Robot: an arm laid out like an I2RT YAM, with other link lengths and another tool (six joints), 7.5 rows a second.
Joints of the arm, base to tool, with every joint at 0 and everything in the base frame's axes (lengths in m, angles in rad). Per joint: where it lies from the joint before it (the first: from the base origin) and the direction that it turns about. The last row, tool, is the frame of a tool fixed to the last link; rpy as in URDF.
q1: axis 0 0 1 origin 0 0 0.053
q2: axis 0 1 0 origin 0.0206 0.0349 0.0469
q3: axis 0 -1 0 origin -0.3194 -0.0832 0
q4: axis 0 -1 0 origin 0.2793 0.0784 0.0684
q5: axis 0 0 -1 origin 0.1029 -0.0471 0.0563
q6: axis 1 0 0 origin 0.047 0 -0.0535
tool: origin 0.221 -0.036 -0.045 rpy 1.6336 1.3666 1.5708
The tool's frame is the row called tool.
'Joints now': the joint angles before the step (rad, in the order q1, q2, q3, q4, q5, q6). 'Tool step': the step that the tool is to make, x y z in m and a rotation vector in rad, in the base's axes. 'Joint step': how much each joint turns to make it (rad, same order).
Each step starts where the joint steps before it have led.
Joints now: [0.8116 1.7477 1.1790 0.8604 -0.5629 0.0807]
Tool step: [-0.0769 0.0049 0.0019 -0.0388 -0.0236 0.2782]
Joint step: [-0.0119 -0.0295 -0.0041 0.0019 -0.2899 0.0595]
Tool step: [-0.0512 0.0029 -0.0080 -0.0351 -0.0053 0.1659]
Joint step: [0.0166 -0.0037 -0.0003 0.0025 -0.1506 0.0344]
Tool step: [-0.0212 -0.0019 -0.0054 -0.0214 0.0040 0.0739]
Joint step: [0.0041 0.0001 0.0006 0.0001 -0.0699 0.0221]
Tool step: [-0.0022 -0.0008 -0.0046 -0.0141 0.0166 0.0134]
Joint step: [-0.0024 0.0031 0.0000 -0.0048 -0.0142 0.0156]
